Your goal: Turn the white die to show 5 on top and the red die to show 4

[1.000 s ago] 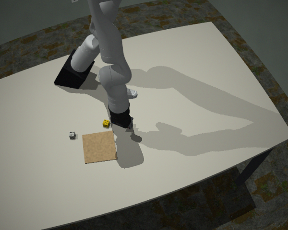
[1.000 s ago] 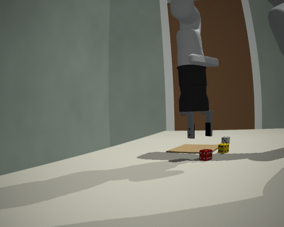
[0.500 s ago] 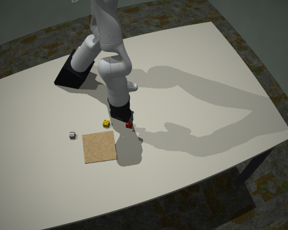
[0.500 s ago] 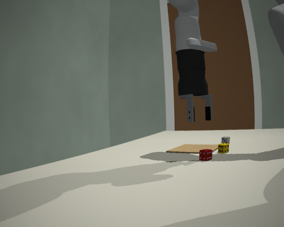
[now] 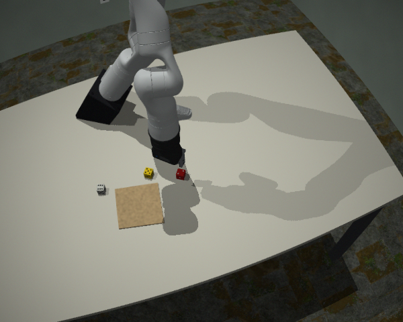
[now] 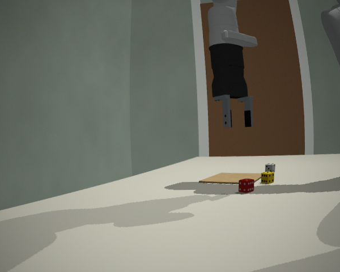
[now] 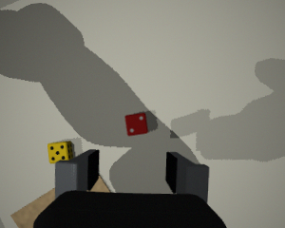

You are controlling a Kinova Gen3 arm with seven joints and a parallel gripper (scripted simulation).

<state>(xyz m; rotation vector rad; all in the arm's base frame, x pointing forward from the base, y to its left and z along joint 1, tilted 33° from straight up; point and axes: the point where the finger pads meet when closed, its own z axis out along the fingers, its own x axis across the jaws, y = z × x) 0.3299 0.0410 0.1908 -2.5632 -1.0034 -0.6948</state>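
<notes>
Right now the white die is 230 mm to the right of my hand, 140 mm below it and 50 mm behind it. Also, from my hand: red die: 140 mm below, 20 mm to the left, 20 mm behind; then brown mat: 150 mm below, 130 mm to the right, 40 mm ahead; then yellow die: 140 mm below, 70 mm to the right, 60 mm behind.
</notes>
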